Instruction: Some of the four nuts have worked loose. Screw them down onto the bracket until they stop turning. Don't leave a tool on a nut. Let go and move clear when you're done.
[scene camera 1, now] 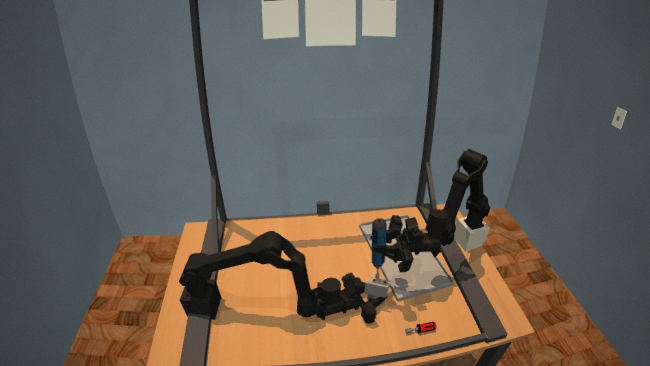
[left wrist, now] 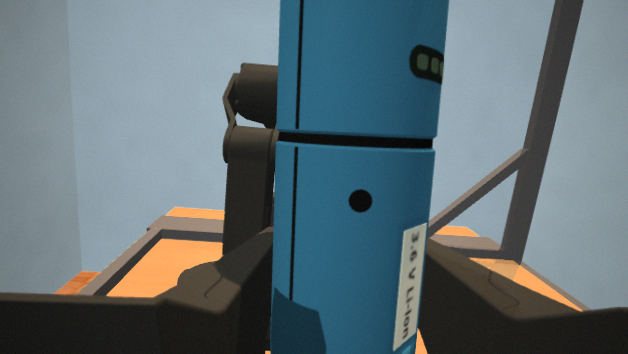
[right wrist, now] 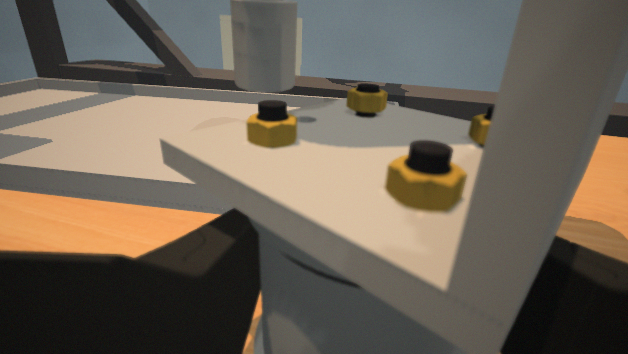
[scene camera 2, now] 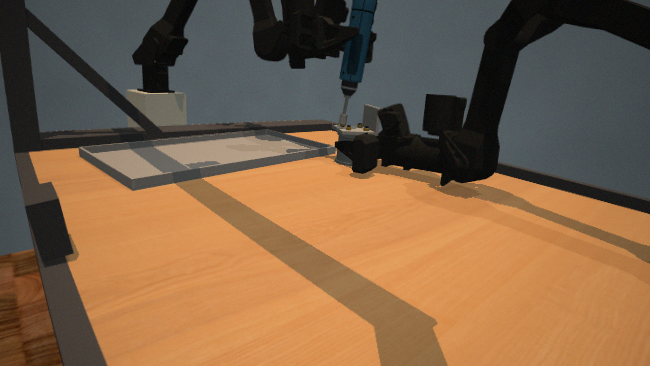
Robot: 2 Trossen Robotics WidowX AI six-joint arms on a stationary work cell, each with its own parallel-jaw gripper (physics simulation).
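Frame: origin at the left arm's base, x left, y back, z up, level; metres.
Where they show: left gripper, between the fingertips: (scene camera 1: 371, 242) (left wrist: 339, 241) (scene camera 2: 367, 33); right gripper, between the fingertips: (scene camera 2: 343, 142); left arm's base, origin of its link: (scene camera 1: 473, 223) (scene camera 2: 156, 91); right arm's base, origin of its link: (scene camera 1: 197, 289).
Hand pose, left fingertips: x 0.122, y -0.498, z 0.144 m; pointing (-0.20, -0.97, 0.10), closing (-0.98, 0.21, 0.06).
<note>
Things, the pixels of their top centre, and the offset from my left fingertips.
- blue power driver, centre of its top: (scene camera 1: 382, 219) dx +0.004, dy +0.023, dz +0.081 m
- back nut, centre of its top: (right wrist: 367, 89) dx +0.024, dy +0.050, dz -0.161 m
- left nut, centre of its top: (right wrist: 272, 116) dx +0.004, dy +0.022, dz -0.163 m
- right nut, centre of its top: (right wrist: 500, 118) dx +0.053, dy +0.030, dz -0.162 m
- shallow grey tray, centre of its top: (right wrist: 144, 113) (scene camera 2: 220, 146) (scene camera 1: 404, 251) dx -0.146, dy +0.204, dz -0.218 m
- red-handled tool, centre of its top: (scene camera 1: 421, 325) dx +0.200, dy +0.108, dz -0.205 m
My left gripper (scene camera 1: 382, 251) (scene camera 2: 359, 36) (left wrist: 339, 241) is shut on the blue power driver (scene camera 1: 378, 235) (scene camera 2: 356, 55) (left wrist: 357, 175), held upright. Its grey socket (scene camera 2: 343, 119) (right wrist: 265, 47) hangs above the bracket's top plate, apart from the nuts in the right wrist view. My right gripper (scene camera 1: 377, 300) (right wrist: 362, 210) is shut on the bracket (scene camera 1: 375, 288) (scene camera 2: 371, 115) (right wrist: 320, 165), around its lower part. In the right wrist view, the back nut (right wrist: 367, 101) sits raised with thread showing beneath; the left nut (right wrist: 272, 132) and near nut (right wrist: 426, 187) look seated. The right nut (right wrist: 480, 129) is partly hidden by the upright plate.
A shallow grey tray (scene camera 1: 425, 291) (scene camera 2: 106, 168) (right wrist: 75, 185) lies beside the bracket, under the left arm in scene camera 1. A red-handled tool (scene camera 1: 427, 327) lies on the table near its front edge. Dark frame posts (scene camera 1: 432, 100) stand at the table's sides.
</note>
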